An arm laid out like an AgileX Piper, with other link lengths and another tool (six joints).
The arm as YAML. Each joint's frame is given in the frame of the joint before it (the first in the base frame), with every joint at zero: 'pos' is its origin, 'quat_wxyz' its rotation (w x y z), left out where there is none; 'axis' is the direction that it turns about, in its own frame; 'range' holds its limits. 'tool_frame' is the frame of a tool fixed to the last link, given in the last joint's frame.
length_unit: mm
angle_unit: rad
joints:
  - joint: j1
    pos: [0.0, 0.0, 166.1]
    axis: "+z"
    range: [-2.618, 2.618]
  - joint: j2
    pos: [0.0, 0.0, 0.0]
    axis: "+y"
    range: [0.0, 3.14]
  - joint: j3
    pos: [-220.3, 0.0, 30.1]
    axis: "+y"
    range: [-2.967, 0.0]
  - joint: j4
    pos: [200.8, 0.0, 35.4]
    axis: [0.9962, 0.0, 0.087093]
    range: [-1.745, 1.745]
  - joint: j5
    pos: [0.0, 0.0, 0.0]
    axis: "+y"
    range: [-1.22, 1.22]
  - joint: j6
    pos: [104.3, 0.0, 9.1]
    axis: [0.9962, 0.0, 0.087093]
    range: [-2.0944, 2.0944]
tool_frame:
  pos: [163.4, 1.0, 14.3]
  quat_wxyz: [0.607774, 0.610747, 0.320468, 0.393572]
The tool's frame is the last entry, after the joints.
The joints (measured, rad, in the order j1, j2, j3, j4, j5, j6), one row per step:
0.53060 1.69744 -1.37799 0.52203 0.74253 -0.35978
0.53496 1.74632 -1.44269 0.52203 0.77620 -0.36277
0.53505 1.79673 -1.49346 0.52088 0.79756 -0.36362
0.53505 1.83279 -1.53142 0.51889 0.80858 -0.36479
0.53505 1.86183 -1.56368 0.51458 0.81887 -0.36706
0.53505 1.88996 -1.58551 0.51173 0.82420 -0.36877
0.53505 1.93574 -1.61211 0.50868 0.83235 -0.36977
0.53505 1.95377 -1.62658 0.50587 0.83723 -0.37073
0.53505 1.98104 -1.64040 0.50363 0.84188 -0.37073
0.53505 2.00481 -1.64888 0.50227 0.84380 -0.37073
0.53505 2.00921 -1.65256 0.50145 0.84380 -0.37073
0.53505 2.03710 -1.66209 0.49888 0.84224 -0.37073
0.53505 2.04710 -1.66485 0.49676 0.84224 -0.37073
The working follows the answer.
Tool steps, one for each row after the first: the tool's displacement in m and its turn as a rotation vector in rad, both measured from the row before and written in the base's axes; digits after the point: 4 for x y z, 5 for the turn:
0.0028 0.0076 -0.0016 -0.00453 0.01165 0.02295
0.0041 0.0046 -0.0062 -0.00852 0.01572 0.01137
0.0043 0.0033 -0.0038 -0.00491 0.00551 0.00666
0.0036 0.0023 -0.0031 -0.00626 0.00200 0.00761
0.0025 0.0015 -0.0057 -0.00796 0.00729 0.00448
0.0021 0.0015 -0.0124 -0.01545 0.02099 0.00534
0.0013 0.0007 -0.0039 -0.00609 0.00508 0.00372
0.0007 0.0004 -0.0082 -0.01033 0.01424 0.00273
0.0002 0.0000 -0.0081 -0.00958 0.01405 0.00125
0.0006 0.0002 -0.0008 -0.00105 0.00022 0.00022
0.0009 -0.0001 -0.0095 -0.01097 0.01325 -0.00001
0.0001 -0.0004 -0.0038 -0.00544 0.00519 0.00061

Tool pose at each row, in the base's axes (x y z in m, rotation vector in rad; rounded; the steps above come from the unrounded poses):
0.3122 0.2893 0.1528 1.47651 2.19048 0.64969
0.3150 0.2969 0.1512 1.45845 2.21930 0.64484
0.3191 0.3015 0.1450 1.45258 2.24108 0.62892
0.3234 0.3048 0.1412 1.44678 2.25100 0.62181
0.3270 0.3072 0.1382 1.43713 2.25901 0.61541
0.3295 0.3087 0.1324 1.43318 2.26834 0.60285
0.3316 0.3101 0.1201 1.43308 2.28869 0.57328
0.3329 0.3108 0.1161 1.42933 2.29555 0.56392
0.3335 0.3112 0.1079 1.43011 2.30843 0.54361
0.3337 0.3112 0.0997 1.43263 2.31986 0.52379
0.3343 0.3114 0.0989 1.43204 2.32015 0.52244
0.3352 0.3113 0.0894 1.43474 2.32971 0.50093
0.3353 0.3109 0.0856 1.43458 2.33384 0.49124

